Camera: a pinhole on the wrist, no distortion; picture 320 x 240 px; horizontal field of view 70.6 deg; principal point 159.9 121.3 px. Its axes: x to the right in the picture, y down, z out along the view. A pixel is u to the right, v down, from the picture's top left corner.
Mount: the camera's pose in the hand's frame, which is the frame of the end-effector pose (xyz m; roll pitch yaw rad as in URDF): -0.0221 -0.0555 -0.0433 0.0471 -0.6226 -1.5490
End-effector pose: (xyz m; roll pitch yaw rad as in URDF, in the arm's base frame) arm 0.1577 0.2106 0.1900 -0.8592 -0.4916 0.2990
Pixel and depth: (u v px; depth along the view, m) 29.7 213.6 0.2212
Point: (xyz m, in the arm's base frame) 0.1952 0.3977 0.1316
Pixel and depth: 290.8 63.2 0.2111
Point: -0.0226 0.2876 0.2858
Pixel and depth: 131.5 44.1 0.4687
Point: -0.1352 0.5309 0.0896
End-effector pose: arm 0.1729 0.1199 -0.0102 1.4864 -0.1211 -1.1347
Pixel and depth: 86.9 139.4 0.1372
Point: 0.1274 0.1293 0.0511
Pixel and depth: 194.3 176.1 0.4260
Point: -0.1119 -0.0519 0.1684
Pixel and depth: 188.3 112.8 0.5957
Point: -0.2925 0.0251 0.2471
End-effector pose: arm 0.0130 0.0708 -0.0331 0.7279 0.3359 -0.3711
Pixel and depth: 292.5 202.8 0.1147
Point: 0.0041 -0.0236 0.0003
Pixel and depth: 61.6 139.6 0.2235
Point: 0.0685 0.1142 0.1279
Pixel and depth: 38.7 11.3 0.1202
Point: -0.0350 0.1303 0.0464
